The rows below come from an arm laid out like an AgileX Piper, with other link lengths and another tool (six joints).
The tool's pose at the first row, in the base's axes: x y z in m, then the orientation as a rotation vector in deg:
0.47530, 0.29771, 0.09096, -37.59, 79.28, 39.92
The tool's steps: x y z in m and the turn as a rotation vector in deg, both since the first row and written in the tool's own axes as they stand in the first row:
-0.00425, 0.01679, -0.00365, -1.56, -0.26, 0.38
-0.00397, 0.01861, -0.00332, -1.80, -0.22, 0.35
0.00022, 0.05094, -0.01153, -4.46, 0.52, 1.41
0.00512, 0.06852, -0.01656, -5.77, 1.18, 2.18
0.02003, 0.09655, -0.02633, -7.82, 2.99, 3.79
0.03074, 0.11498, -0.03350, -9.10, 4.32, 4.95
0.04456, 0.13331, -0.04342, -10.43, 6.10, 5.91
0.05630, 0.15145, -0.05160, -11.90, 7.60, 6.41
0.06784, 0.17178, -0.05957, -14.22, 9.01, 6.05
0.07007, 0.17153, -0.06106, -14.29, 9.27, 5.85
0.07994, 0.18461, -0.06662, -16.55, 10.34, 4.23
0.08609, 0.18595, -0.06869, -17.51, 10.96, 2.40
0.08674, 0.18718, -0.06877, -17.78, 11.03, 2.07
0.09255, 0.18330, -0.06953, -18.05, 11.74, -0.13
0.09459, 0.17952, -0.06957, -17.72, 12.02, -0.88
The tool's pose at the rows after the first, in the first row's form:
0.45983, 0.30543, 0.09476, -38.46, 78.77, 41.43
0.45866, 0.30687, 0.09449, -38.69, 78.73, 41.57
0.42884, 0.32151, 0.08937, -40.41, 79.09, 44.18
0.41241, 0.32919, 0.08393, -41.23, 79.63, 45.60
0.38551, 0.34047, 0.06804, -42.58, 81.35, 47.98
0.36740, 0.34737, 0.05663, -43.41, 82.66, 49.55
0.34779, 0.35227, 0.04190, -44.61, 84.28, 50.89
0.32932, 0.35827, 0.02939, -46.11, 85.41, 52.03
0.30929, 0.36582, 0.01707, -48.85, 85.81, 53.12
0.30866, 0.36464, 0.01473, -49.16, 85.95, 52.94
0.29563, 0.36930, 0.00434, -52.56, 85.50, 53.00
0.29364, 0.36891, -0.00197, -54.84, 84.96, 52.02
0.29268, 0.36968, -0.00264, -55.31, 84.79, 51.93
0.29551, 0.36693, -0.00845, -57.31, 84.39, 50.09
0.29850, 0.36459, -0.01046, -57.67, 84.44, 49.15

